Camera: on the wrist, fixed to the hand. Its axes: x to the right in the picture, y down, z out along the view.
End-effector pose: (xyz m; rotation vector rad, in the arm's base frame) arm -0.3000 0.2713 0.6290 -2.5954 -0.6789 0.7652
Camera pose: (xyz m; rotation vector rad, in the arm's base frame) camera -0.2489 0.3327 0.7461 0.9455 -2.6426 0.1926
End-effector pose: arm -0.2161 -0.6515 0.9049 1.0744 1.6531 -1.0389
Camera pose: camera -0.3273 -0.5665 0.9276 2.1568 -0.7801 1.4085
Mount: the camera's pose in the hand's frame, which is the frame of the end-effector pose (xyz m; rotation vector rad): 0.0224 -0.0857 -0.1107 0.0810 0.8436 2.9527
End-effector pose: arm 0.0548 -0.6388 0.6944 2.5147 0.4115 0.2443
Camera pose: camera 0.0266 -0.5070 0.7382 -0.4701 2.3555 -1.5354
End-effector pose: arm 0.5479 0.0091 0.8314 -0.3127 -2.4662 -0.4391
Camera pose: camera 0.5611 -0.1089 0.9088 -2.1093 0.3993 0.6944
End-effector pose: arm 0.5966 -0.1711 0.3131 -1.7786 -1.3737 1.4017
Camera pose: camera 0.6624 -0.0967 0.4143 1.6752 -1.8015 -0.2271
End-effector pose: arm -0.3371 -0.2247 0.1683 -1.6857 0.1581 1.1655
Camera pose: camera -0.2066 -0.2638 0.2076 0.2000 -2.0576 -0.7892
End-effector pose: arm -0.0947 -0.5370 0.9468 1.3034 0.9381 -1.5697
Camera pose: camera -0.1401 -0.4085 0.9078 1.3627 -0.9350 1.2747
